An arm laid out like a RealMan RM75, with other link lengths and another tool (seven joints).
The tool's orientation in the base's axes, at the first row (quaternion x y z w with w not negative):
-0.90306 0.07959 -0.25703 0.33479
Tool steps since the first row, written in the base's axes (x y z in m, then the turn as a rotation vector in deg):
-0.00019 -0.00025 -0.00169 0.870 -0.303 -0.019
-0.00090 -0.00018 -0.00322 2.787 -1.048 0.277
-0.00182 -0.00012 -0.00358 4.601 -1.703 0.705
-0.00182 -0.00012 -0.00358 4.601 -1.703 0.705
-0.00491 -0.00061 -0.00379 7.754 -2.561 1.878
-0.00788 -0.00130 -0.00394 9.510 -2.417 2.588
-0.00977 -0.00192 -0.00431 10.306 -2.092 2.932
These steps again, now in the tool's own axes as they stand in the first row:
-0.00078 0.00128 0.00085 0.832 0.268 0.292
-0.00204 0.00219 0.00151 2.828 0.700 0.673
-0.00299 0.00235 0.00129 4.762 0.975 0.967
-0.00299 0.00235 0.00129 4.762 0.975 0.967
-0.00556 0.00277 -0.00045 8.212 0.962 1.360
-0.00795 0.00331 -0.00227 9.960 0.443 1.893
-0.00952 0.00397 -0.00336 10.679 -0.004 2.267

